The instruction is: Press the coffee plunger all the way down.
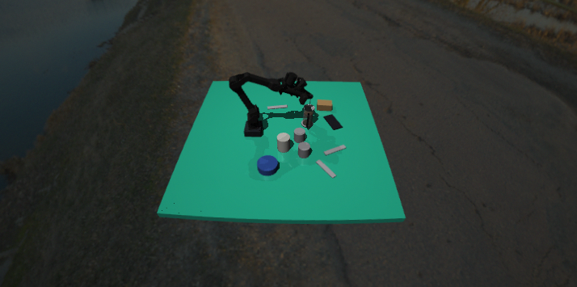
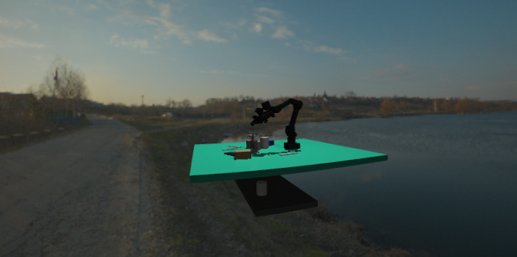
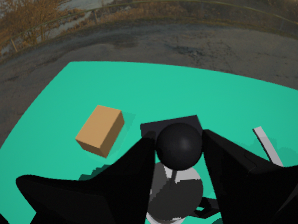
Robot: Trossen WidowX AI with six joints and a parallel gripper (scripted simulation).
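The coffee press lies 120 mm below my gripper tip, 20 mm to the right of it and 20 mm behind it. Round my gripper tip: tan block 210 mm below, 160 mm to the left, 140 mm ahead; flat black slab 230 mm below, 160 mm ahead, 10 mm to the right; blue disc 350 mm to the right, 320 mm behind, 210 mm below.
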